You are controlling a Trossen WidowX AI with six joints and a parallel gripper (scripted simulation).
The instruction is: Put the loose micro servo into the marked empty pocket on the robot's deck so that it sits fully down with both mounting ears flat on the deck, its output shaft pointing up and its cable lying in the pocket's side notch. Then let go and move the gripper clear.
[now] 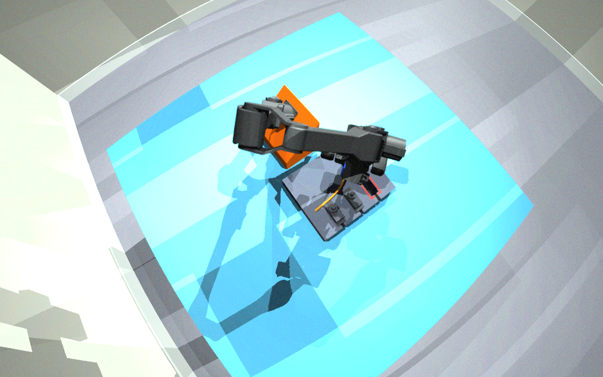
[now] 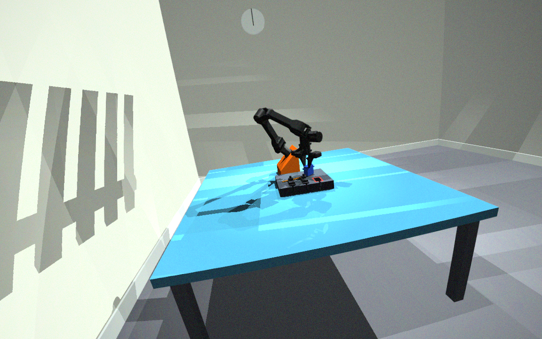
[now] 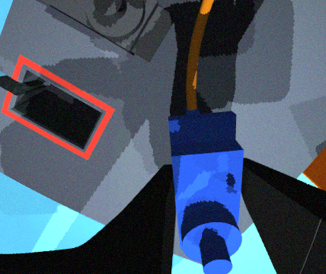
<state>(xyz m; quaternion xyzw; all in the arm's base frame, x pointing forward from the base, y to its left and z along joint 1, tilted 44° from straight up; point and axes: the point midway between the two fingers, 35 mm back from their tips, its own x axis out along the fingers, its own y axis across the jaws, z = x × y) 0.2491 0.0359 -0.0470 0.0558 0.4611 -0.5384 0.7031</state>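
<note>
My gripper tip is 70 mm above the grey deck, 40 mm to the left of it and 20 mm past it.
</note>
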